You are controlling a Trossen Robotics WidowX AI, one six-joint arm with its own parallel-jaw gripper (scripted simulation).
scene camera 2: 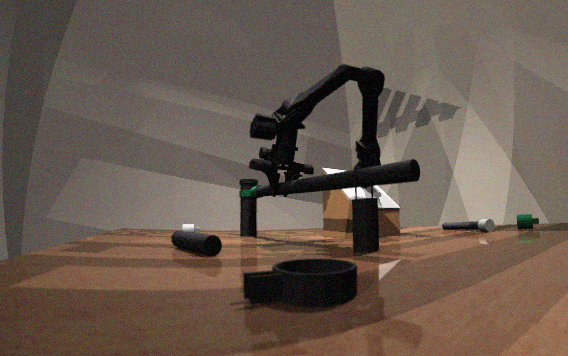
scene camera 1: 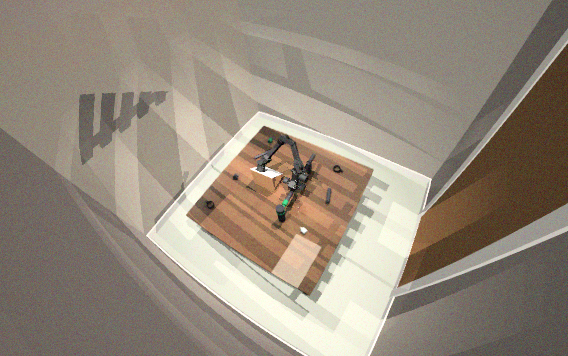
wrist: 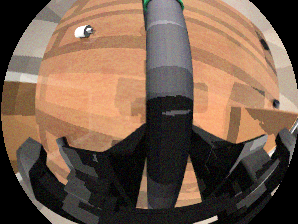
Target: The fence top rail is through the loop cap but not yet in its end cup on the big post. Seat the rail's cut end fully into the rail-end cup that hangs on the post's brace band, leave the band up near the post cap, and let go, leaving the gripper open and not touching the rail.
Note:
The pictures show: my gripper, a dark top rail, a short dark tube and a big post.
My gripper is seen too in the wrist view.

